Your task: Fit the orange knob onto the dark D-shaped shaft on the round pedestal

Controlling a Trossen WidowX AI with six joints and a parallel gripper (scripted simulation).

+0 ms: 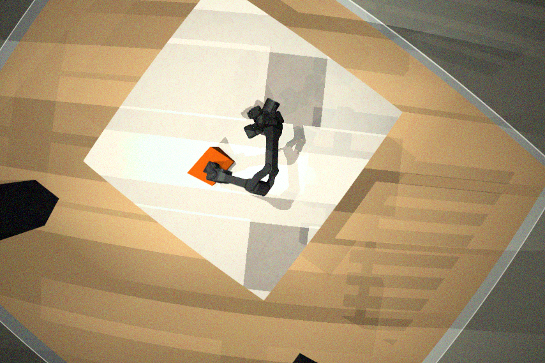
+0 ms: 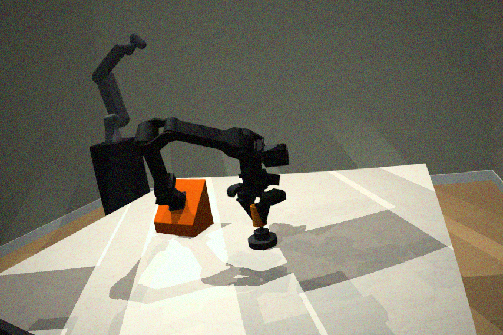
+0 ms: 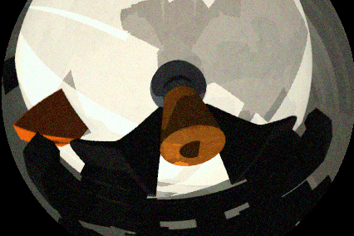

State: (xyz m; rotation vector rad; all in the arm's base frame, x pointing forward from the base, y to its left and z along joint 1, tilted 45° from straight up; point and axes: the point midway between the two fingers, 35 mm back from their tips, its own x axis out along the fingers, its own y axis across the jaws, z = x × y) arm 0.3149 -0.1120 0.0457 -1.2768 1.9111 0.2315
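Right now my gripper tip is 2 cm below the orange knob. The rest, counted from my gripper tip: round dark pedestal 4 cm below.
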